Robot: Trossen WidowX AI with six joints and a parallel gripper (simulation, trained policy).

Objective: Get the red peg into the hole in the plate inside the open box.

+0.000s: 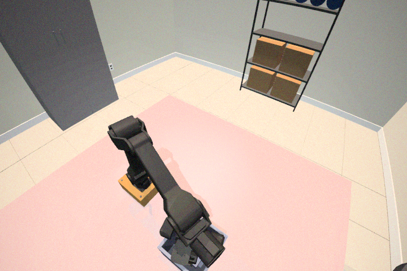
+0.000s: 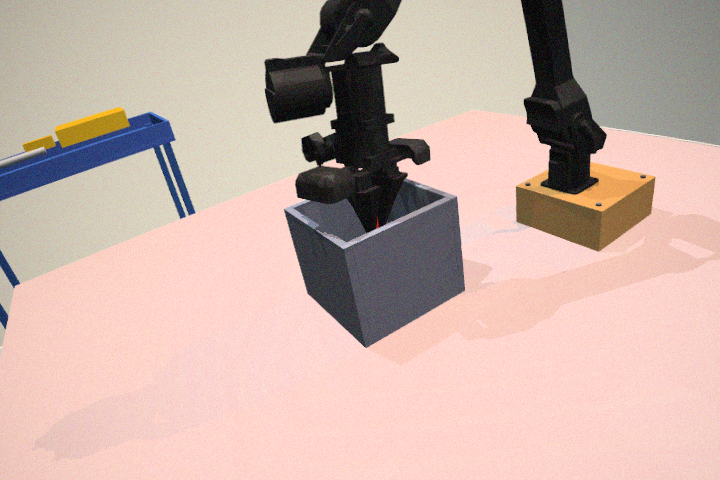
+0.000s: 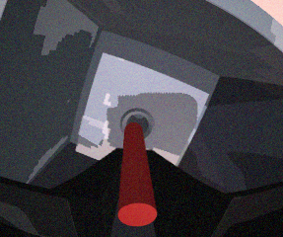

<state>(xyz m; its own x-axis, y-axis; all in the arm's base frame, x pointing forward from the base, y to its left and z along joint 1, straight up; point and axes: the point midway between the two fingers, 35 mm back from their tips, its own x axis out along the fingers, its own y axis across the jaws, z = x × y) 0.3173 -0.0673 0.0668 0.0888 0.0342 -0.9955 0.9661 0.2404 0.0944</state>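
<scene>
Right now my gripper tip is 1 cm below the red peg.
</scene>
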